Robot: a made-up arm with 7 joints.
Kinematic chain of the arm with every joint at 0, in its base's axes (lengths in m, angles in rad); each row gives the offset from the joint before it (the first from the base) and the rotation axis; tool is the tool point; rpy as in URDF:
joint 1: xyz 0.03 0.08 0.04 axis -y
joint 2: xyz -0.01 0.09 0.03 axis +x
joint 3: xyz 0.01 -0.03 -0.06 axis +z
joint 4: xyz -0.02 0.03 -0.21 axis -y
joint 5: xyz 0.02 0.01 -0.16 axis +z
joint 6: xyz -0.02 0 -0.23 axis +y
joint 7: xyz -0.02 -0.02 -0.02 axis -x
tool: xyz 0.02 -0.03 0 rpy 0.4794 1.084 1.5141
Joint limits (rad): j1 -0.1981..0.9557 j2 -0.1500..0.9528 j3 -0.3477..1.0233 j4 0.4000..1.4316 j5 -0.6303..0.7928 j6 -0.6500..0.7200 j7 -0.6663..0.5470
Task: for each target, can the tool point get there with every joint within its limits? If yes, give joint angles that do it. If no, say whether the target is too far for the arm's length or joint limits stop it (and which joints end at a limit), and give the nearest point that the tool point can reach.
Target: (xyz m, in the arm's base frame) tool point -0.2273 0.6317 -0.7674
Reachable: no: too far | nearest point -0.0524 0.4872 -0.5240 | short by 0.333 m
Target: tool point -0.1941 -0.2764 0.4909
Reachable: no: joint limits stop it (at a limit: joint 1, joint 2, joint 3, joint 4, joint 5, joint 6) | nearest point 0.4204 -0.0325 0.2132 | short by 0.717 m
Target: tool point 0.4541 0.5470 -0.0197
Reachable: yes | joints 0.5477 0.8644 0.1242 1.0710 -0.5168 -0.2467 -0.1118
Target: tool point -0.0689 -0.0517 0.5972
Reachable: no: joint limits stop it (at a limit: joint 1, joint 2, joint 3, joint 4, joint 5, joint 6) | nearest point 0.4248 -0.0298 0.2214 | short by 0.621 m
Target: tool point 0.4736 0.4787 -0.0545
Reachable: yes | joints 0.8128 0.2657 0.7873 0.9409 0.5964 0.2412 0.2675
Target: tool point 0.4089 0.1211 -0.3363
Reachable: yes | joints 0.0210 0.1989 -0.2311 1.2451 0.2975 0.1586 -0.4655
